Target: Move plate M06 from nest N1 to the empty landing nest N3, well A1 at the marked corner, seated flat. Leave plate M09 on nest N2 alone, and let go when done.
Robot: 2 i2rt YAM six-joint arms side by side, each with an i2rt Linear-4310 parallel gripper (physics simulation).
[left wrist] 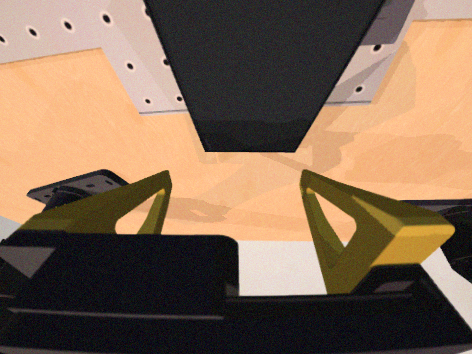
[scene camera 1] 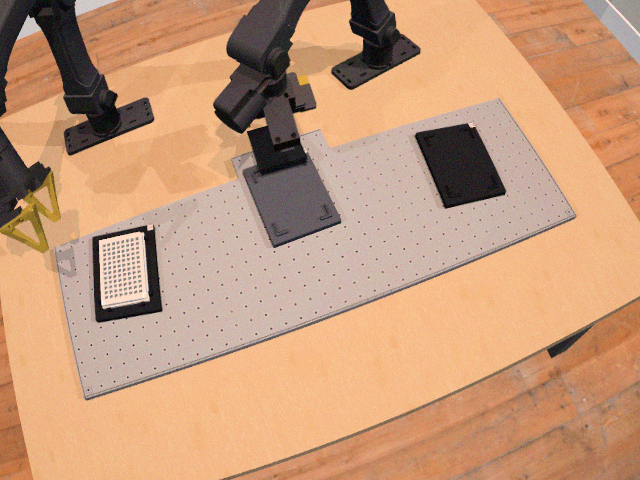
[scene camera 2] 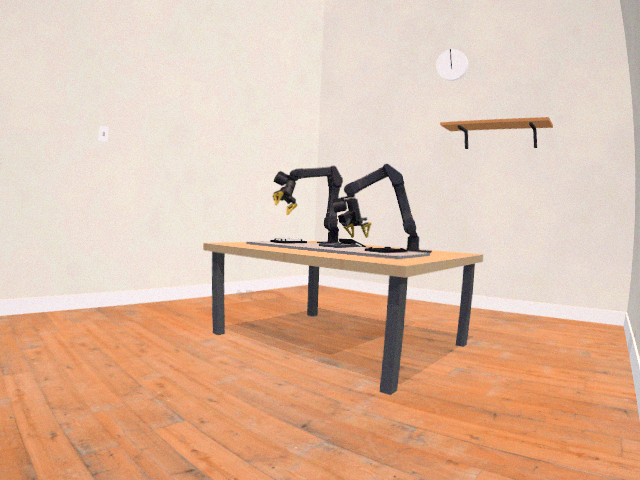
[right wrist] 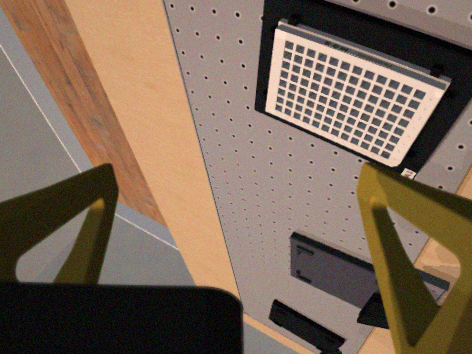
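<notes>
A white multi-well plate lies on a black nest at the left in scene camera 1. Its print is too blurred to tell whether it is M06 or M09; a second plate cannot be made out. A slate-grey nest sits mid-board, bare where visible. A black nest at the right holds no visible plate. My left gripper is open and empty behind the grey nest, its fingers mostly hidden in scene camera 1. My right gripper is open and empty, raised beyond the white plate's nest.
A black block stands at the back of the grey nest, close in front of the left gripper. The nests stand on a perforated grey board on the wooden table. Both arm bases are behind the board.
</notes>
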